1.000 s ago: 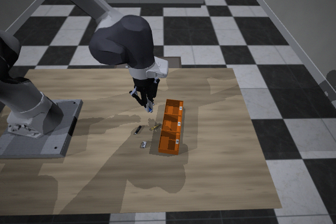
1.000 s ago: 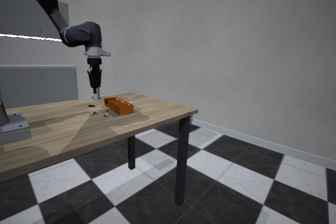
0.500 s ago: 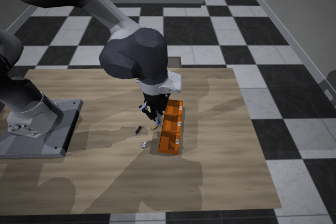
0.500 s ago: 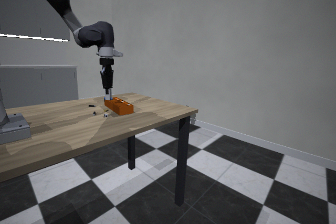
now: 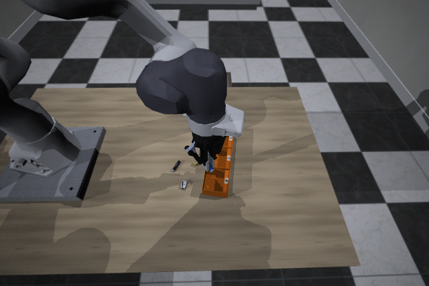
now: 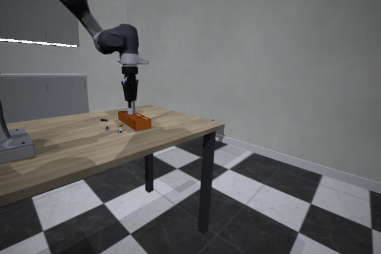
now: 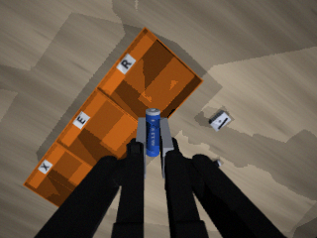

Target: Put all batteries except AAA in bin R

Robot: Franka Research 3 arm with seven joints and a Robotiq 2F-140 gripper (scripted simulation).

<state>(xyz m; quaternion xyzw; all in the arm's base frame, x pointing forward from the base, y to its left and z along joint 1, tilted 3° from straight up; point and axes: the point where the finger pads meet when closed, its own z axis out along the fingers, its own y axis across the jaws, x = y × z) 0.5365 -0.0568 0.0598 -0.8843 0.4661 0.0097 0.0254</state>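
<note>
The orange three-compartment bin row lies 4 cm ahead of my hand, 5 cm to the left of it and 8 cm below it. The rest, counted from my hand: grey block: 8 cm behind, 4 cm to the right, 9 cm below; then blue battery: 3 cm below; then yellow screw: 5 cm behind, 4 cm to the left, 10 cm below.
</note>
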